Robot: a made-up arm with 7 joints.
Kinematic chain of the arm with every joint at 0, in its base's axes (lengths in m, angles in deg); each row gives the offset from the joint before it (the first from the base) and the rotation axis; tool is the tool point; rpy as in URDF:
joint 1: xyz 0 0 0.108 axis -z
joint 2: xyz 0 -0.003 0.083 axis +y
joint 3: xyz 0 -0.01 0.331 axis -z
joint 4: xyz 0 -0.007 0.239 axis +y
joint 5: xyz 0 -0.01 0.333 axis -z
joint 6: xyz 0 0 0.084 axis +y
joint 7: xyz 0 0 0.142 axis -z
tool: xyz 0 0 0 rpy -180 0 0
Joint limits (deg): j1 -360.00..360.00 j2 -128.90..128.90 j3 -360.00..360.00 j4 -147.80..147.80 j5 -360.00..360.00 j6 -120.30..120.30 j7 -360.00..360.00
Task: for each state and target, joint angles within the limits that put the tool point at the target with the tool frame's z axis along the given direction. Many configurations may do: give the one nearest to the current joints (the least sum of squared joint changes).
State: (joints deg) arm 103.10 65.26 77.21 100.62 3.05 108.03 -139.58
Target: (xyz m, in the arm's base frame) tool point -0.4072 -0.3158 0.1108 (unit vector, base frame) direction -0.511 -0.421 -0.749
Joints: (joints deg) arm 101.34 95.99 67.92 102.53 34.06 120.30 -139.58
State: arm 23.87 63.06 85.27 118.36 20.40 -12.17 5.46
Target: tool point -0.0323 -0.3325 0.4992 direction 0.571 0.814 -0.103
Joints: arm 5.32 48.33 127.49 140.88 20.96 -34.85 5.46
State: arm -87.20 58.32 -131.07 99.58 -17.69 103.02 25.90
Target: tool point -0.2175 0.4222 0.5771 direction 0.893 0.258 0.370
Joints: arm -50.17 52.21 -116.20 99.48 5.35 47.45 25.90
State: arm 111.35 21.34 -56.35 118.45 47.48 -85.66 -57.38
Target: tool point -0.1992 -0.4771 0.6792 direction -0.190 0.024 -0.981
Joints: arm 147.31 21.31 -47.44 101.46 29.32 -114.18 -57.38
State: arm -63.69 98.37 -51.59 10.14 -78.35 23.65 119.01
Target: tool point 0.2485 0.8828 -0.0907 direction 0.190 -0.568 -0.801
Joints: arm -56.04 110.31 -73.53 36.43 -82.53 79.96 119.01
